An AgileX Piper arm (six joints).
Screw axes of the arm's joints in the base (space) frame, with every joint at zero. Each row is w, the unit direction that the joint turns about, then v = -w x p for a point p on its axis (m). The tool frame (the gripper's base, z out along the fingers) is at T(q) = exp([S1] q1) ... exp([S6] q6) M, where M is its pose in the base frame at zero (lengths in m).
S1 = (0, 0, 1, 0, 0, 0)
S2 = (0, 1, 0, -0.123, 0, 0)
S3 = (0, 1, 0, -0.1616, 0, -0.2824)
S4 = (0.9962, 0, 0.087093, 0, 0.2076, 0)
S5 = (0, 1, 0, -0.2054, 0, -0.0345)
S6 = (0.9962, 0, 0.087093, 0, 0.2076, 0)
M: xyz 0.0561 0 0.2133 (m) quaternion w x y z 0.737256 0 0.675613 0
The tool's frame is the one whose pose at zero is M.
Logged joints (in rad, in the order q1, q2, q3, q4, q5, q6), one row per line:
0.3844, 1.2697, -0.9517, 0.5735, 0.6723, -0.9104
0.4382, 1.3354, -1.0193, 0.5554, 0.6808, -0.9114
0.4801, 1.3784, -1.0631, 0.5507, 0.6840, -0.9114
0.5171, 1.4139, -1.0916, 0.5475, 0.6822, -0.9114
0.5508, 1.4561, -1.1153, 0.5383, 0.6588, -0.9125
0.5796, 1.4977, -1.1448, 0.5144, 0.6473, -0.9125
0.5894, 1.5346, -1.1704, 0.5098, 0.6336, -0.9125
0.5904, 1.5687, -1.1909, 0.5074, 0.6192, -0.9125
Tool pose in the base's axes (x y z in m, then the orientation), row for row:
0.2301, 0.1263, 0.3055, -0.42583, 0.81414, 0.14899, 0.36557
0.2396, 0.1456, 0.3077, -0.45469, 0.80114, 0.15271, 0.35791
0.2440, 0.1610, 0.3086, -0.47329, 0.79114, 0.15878, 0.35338
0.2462, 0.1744, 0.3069, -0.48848, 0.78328, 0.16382, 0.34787
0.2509, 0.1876, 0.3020, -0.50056, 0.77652, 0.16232, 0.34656
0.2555, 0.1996, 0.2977, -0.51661, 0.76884, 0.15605, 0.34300
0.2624, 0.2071, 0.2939, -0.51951, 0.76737, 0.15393, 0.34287
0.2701, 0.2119, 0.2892, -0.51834, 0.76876, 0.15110, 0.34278
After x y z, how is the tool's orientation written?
As a quaternion, x y z w.
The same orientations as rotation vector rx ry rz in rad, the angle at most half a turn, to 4 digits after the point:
-1.0948, 2.0932, 0.3831
-1.1733, 2.0673, 0.3941
-1.2240, 2.0460, 0.4106
-1.2666, 2.0310, 0.4248
-1.2987, 2.0147, 0.4212
-1.3427, 1.9982, 0.4056
-1.3503, 1.9946, 0.4001
-1.3473, 1.9983, 0.3928

